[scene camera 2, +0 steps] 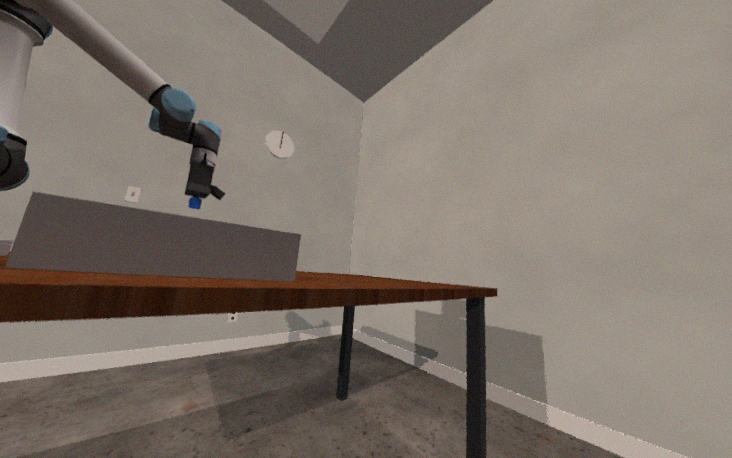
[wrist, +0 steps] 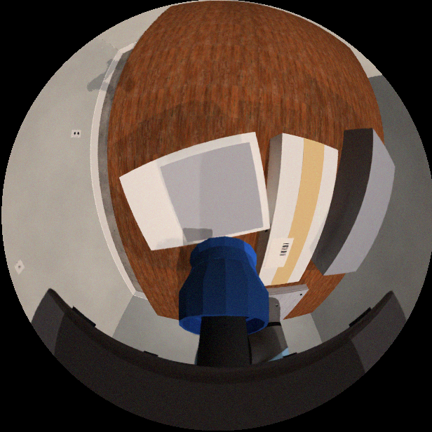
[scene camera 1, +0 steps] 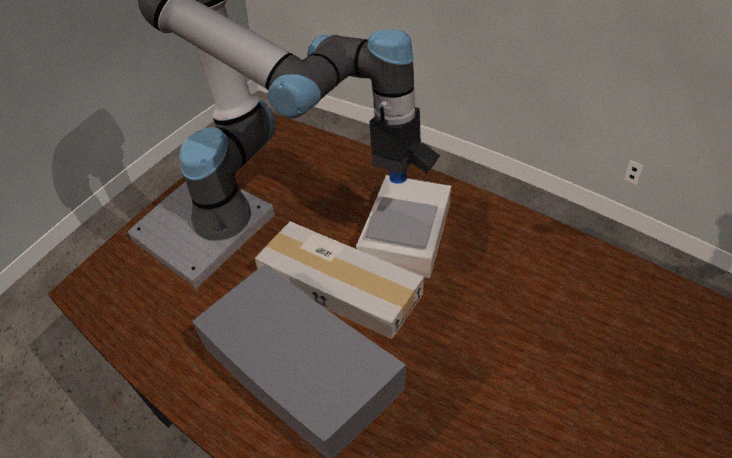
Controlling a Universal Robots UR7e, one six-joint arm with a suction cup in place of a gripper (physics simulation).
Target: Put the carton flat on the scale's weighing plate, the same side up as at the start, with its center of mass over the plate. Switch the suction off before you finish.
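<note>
The carton is long and white with a tan tape strip and a label on its upper face. It lies on the table between the scale and a grey block, with its arrow marks pointing up. The scale is white, and its grey weighing plate is bare. Whether the carton touches the scale's side is unclear. My gripper, a blue suction cup, is open and holds nothing. It hangs near the scale's wall-side end. The carton and scale do not show in scene camera 2.
The large grey block lies on the table along the carton's other long side. The arm's grey base plate is near the carton's label end. Walls stand behind the table.
</note>
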